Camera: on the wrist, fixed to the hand. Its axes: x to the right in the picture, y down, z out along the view.
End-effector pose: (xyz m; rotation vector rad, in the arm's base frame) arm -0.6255 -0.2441 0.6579 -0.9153 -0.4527 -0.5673
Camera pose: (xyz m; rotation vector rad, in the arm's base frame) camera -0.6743 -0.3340 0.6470 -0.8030 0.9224 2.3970
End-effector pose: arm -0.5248 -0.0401 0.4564 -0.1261 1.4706 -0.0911
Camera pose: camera -0.6002 -0.1064 0.4787 1.8057 -0.0845 2.2455
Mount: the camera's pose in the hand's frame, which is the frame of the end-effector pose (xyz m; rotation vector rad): -0.0202 -0.0676 -0.0748 -0.1564 -0.3956 3.0962
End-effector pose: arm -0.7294 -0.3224 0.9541 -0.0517 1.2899 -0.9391
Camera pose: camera -0.8287 -0.3195 0.9805 1.1749 -0.0959 1.7448
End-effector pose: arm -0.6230 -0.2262 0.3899 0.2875 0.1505 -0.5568
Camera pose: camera -0.6812 -0.2478 0.3079 -0.0204 -0.6538 2.4566
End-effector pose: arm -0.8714 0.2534 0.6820 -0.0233 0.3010 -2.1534
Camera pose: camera -0.9247 0.3217 0.6266 -0.0268 -0.0095 0.9578
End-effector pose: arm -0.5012 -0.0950 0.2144 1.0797 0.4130 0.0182
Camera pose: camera -0.5575 -0.0680 0.1327 0.4776 -1.8604 2.3621
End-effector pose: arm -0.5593 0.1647 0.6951 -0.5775 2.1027 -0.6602
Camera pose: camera -0.5986 0.1445 0.7879 1.9973 0.5033 1.2469
